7 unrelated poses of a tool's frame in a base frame.
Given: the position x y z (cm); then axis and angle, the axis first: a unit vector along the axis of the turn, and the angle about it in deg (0 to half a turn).
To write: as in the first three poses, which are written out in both.
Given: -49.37, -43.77, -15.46, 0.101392, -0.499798, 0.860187, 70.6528
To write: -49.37, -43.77, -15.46, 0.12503, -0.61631, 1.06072
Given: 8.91, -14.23, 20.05, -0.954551, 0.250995, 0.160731, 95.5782
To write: 8.91, -14.23, 20.05, -1.59234, 0.41870, 0.26812
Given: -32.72, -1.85, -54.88, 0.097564, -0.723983, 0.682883, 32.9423
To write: -32.72, -1.85, -54.88, 0.05609, -0.41626, 0.39262
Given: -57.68, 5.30, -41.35, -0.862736, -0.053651, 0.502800, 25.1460
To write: -57.68, 5.30, -41.35, -0.37864, -0.02355, 0.22067
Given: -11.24, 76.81, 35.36, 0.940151, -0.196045, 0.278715, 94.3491
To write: -11.24, 76.81, 35.36, 1.54815, -0.32283, 0.45896
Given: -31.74, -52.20, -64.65, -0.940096, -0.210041, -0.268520, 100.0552
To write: -31.74, -52.20, -64.65, -1.64168, -0.36679, -0.46891
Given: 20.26, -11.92, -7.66, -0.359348, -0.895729, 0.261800, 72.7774
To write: 20.26, -11.92, -7.66, -0.45645, -1.13776, 0.33254
